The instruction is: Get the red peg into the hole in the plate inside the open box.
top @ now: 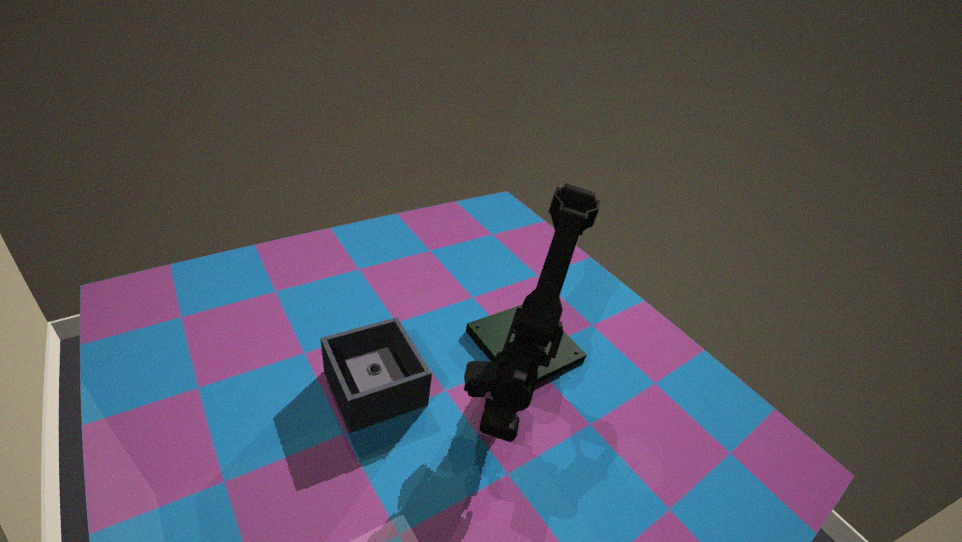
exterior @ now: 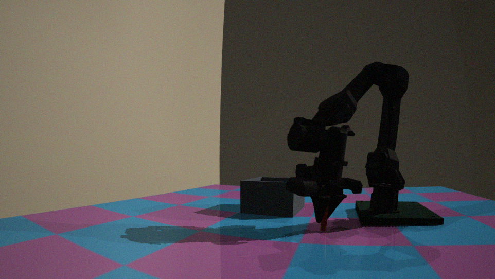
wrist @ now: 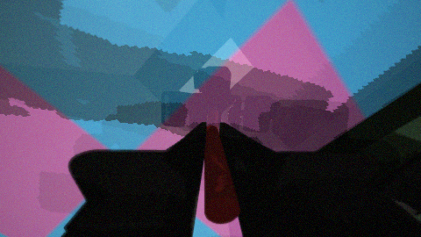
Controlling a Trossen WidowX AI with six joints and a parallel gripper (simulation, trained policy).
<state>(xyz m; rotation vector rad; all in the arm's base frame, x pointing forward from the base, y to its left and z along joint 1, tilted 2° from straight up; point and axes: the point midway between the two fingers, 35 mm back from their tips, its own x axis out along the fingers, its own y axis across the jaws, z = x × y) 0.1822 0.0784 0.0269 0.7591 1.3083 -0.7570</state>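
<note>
Now: the grey plate 12 cm ahead of my gripper tip, 21 cm to the right of it and 3 cm above it. Round my gripper tip: dark grey box (12 cm ahead, 21 cm to the right, 1 cm above); red peg (1 cm behind, 1 cm to the left, 2 cm above).
</note>
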